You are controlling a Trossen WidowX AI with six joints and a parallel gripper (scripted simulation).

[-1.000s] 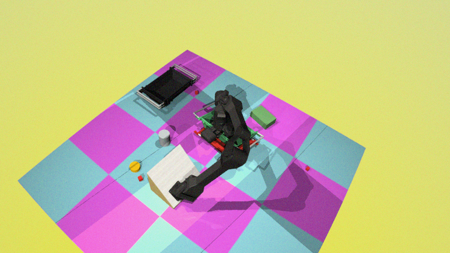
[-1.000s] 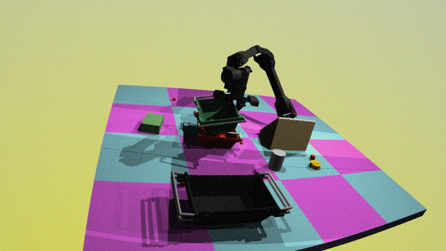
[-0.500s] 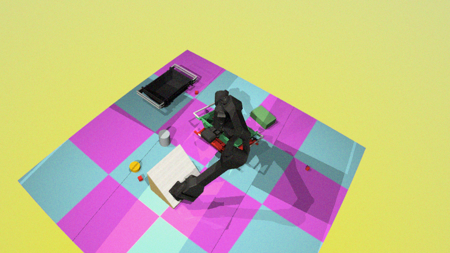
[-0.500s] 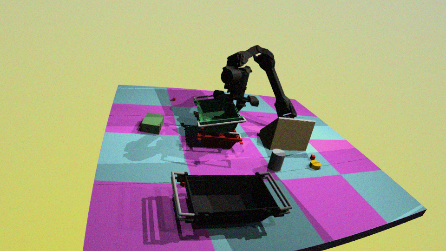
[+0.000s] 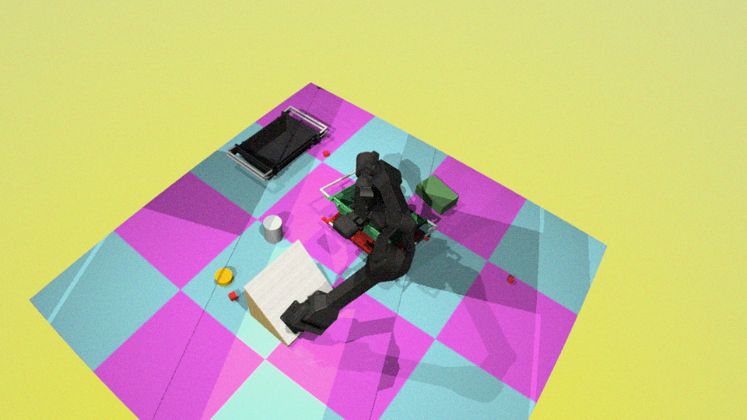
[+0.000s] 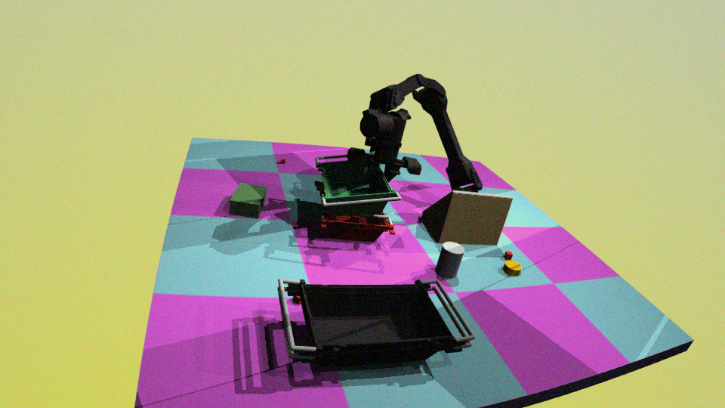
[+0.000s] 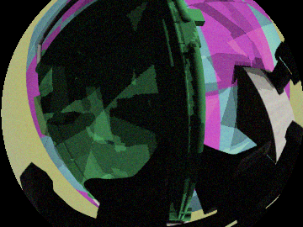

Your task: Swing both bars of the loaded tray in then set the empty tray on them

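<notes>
My gripper tip is 70 mm short of the green tray, 20 mm below it and 10 mm to the left of it. Also, from my gripper tip: green block 320 mm ahead, 80 mm to the right, 80 mm below; grey cylinder 230 mm to the left, 130 mm behind, 70 mm below; yellow disc 330 mm behind, 240 mm to the left, 90 mm below.
</notes>
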